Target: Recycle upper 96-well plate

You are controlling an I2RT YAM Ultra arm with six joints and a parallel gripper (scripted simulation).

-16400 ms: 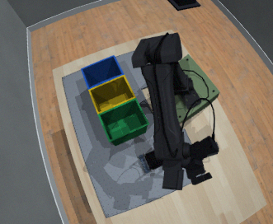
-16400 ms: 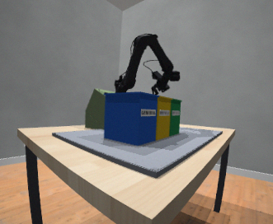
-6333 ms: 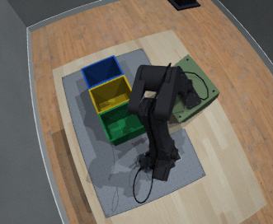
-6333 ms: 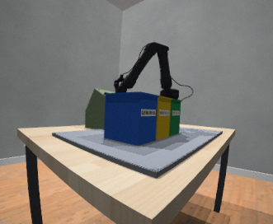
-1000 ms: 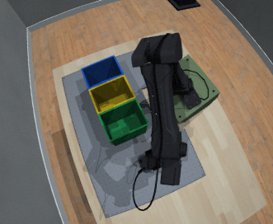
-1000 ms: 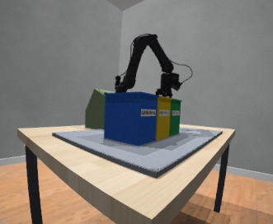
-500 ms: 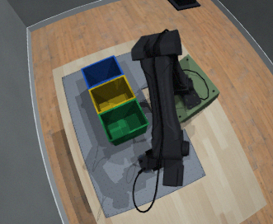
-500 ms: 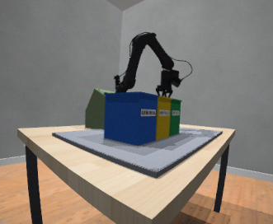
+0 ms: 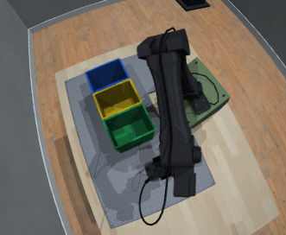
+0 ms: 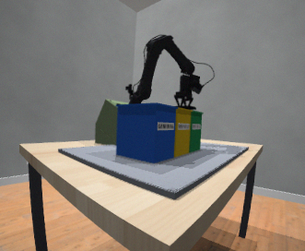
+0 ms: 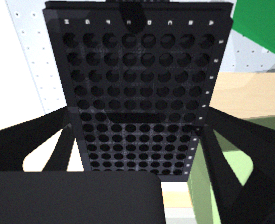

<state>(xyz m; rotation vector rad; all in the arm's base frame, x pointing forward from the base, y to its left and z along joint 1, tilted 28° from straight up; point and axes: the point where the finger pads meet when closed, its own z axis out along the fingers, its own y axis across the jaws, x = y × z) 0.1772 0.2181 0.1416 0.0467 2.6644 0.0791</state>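
My hand is 33 cm to the left of the yellow recycle bin, 13 cm above it and 9 cm short of it. Round my hand: black 96-well plate right at my hand; blue bin 46 cm to the right, 13 cm below, 10 cm ahead; green bin 20 cm to the right, 13 cm below, 9 cm ahead.
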